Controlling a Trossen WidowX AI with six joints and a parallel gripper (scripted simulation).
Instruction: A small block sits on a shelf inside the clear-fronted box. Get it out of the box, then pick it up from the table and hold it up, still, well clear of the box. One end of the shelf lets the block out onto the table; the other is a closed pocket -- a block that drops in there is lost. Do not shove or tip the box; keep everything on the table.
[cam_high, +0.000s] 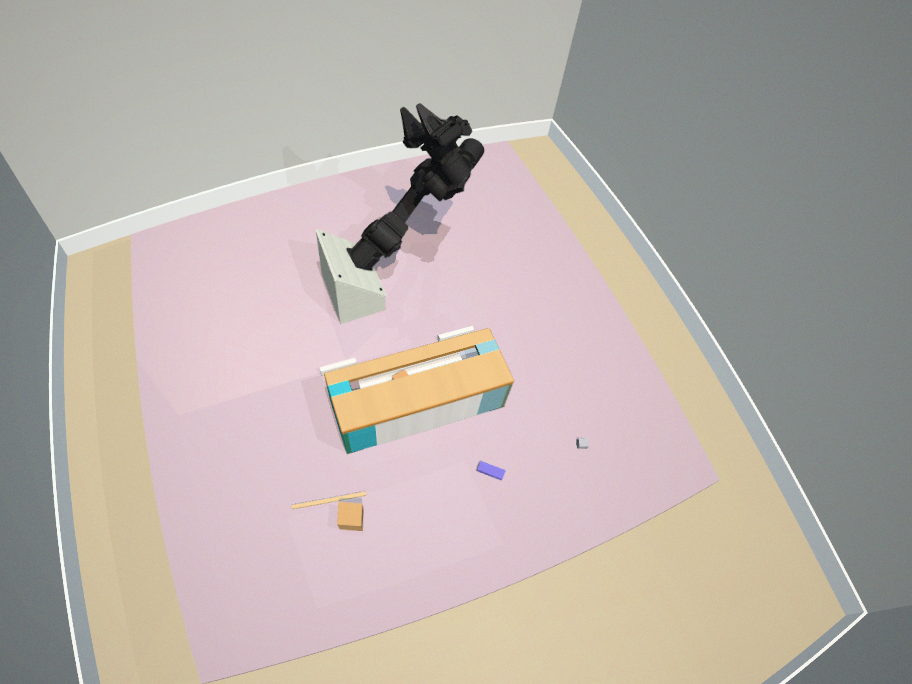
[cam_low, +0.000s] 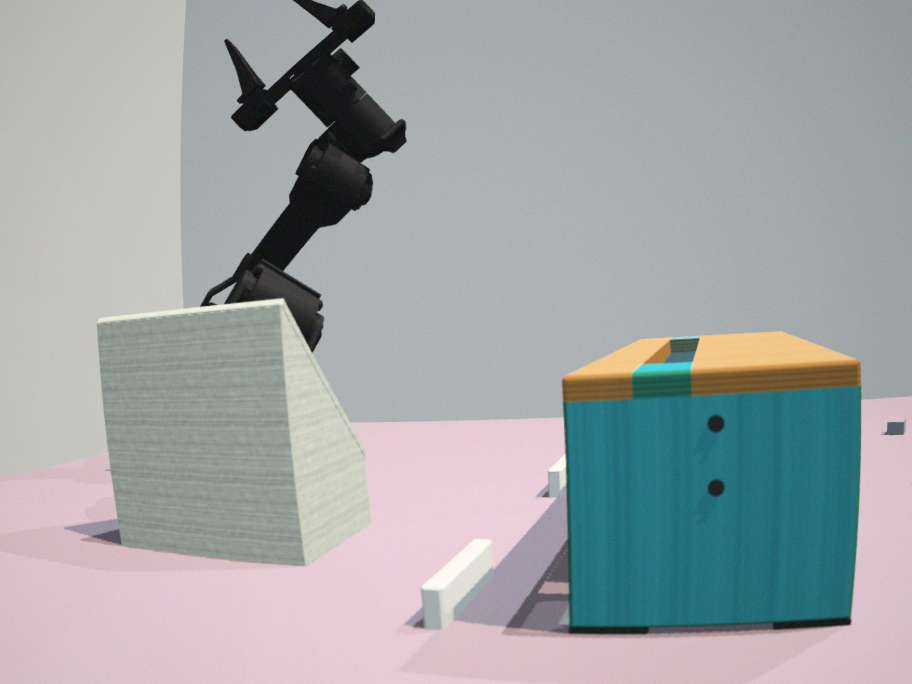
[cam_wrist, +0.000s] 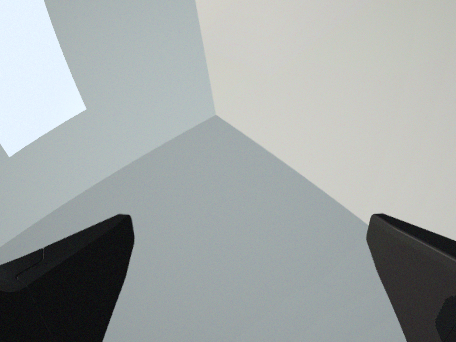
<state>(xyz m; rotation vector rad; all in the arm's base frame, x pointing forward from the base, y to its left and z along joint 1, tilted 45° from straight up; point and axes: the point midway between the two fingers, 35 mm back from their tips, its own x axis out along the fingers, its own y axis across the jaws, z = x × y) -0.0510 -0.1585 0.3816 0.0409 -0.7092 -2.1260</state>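
Right now the box is 450 mm below my gripper tip, 370 mm ahead of it and 170 mm to the right of it. From my gripper tip the other things lie so: thin stick 530 mm ahead, 500 mm below, 460 mm to the right; then small block 420 mm below, 380 mm ahead, 200 mm to the right.
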